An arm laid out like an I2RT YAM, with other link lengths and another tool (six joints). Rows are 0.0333 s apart.
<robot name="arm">
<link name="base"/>
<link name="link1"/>
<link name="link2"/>
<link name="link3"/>
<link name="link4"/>
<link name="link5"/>
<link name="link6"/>
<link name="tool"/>
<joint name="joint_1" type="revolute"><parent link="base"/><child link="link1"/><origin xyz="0 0 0.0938" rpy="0 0 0"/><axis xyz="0 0 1"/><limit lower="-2.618" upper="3.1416"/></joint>
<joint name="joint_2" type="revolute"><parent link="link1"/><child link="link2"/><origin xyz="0.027 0.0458 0.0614" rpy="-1.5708 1.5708 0"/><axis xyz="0 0 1"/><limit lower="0" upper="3.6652"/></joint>
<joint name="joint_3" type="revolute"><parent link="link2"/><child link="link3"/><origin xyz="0 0.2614 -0.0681" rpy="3.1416 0 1.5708"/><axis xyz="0 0 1"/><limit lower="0" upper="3.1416"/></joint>
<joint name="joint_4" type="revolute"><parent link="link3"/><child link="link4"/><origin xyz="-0.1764 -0.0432 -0.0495" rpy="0 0 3.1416"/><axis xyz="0 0 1"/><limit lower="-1.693" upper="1.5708"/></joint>
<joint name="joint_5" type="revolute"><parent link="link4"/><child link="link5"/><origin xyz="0.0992 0.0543 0.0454" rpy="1.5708 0 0"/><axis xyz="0 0 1"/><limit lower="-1.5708" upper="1.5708"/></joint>
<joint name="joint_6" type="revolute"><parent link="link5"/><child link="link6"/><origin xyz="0.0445 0 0.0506" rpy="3.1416 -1.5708 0"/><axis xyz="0 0 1"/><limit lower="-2.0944" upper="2.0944"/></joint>
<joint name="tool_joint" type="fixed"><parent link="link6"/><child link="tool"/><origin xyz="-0.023 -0.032 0.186" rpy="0 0.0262 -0.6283"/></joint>
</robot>
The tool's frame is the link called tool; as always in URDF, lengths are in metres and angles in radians.
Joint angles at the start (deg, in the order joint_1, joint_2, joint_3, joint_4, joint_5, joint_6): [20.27 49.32 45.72 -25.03 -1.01 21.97]
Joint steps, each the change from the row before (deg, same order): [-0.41 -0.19 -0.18 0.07 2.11 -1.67]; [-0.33 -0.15 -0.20 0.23 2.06 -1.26]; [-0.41 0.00 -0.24 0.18 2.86 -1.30]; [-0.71 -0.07 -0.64 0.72 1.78 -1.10]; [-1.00 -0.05 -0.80 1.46 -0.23 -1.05]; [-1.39 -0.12 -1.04 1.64 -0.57 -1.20]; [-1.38 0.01 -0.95 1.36 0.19 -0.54]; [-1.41 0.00 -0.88 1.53 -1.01 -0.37]
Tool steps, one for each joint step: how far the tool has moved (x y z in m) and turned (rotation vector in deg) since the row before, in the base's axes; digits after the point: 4 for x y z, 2 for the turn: [0.0022 -0.0105 0.0015 -2.30 -0.92 -1.46]; [0.0019 -0.0098 0.0018 -1.92 -0.83 -1.54]; [0.0020 -0.0135 0.0010 -2.41 -0.67 -2.31]; [0.0016 -0.0109 0.0003 -1.70 -0.60 -1.76]; [0.0023 -0.0041 0.0016 -0.60 -0.79 -0.31]; [0.0021 -0.0051 0.0008 -0.60 -0.77 -0.34]; [0.0016 -0.0085 -0.0005 -0.46 -0.47 -1.31]; [0.0018 -0.0038 0.0003 0.26 -0.56 -0.34]
